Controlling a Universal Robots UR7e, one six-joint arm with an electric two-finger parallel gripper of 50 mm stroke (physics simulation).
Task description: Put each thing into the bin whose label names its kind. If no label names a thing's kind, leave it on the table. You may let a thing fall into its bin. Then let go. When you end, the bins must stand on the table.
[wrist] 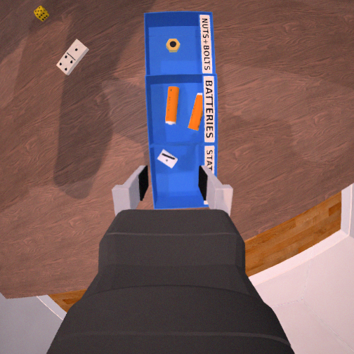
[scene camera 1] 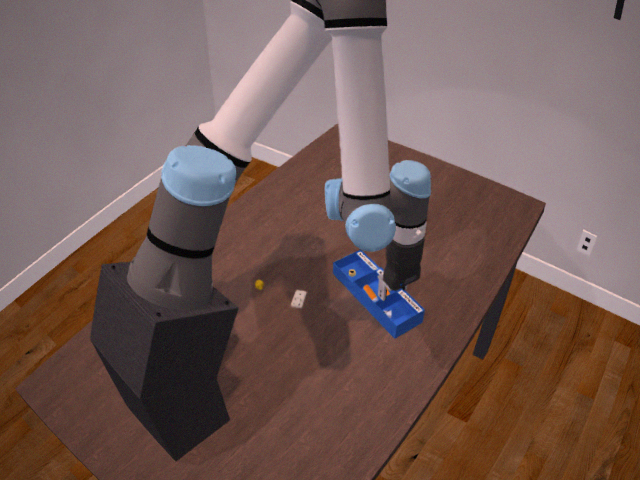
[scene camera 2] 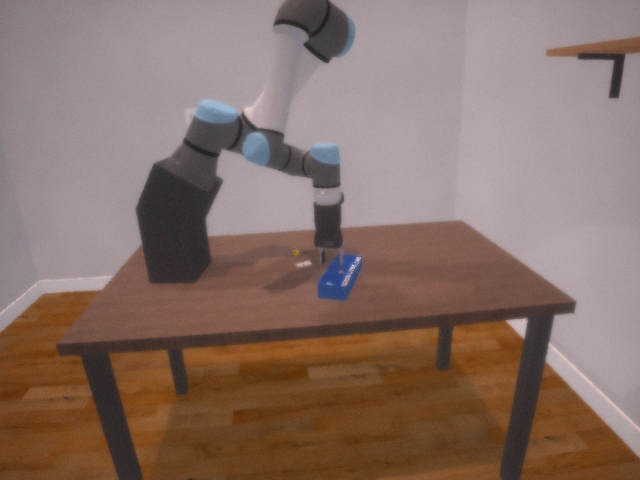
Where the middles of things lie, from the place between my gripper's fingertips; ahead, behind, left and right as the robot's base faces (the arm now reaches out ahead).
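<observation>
There is the blue three-part bin tray (scene camera 1: 407, 313), and I find it 3 cm ahead of my hand. The tray is also 6 cm below my hand and 6 cm to the left of it.
</observation>
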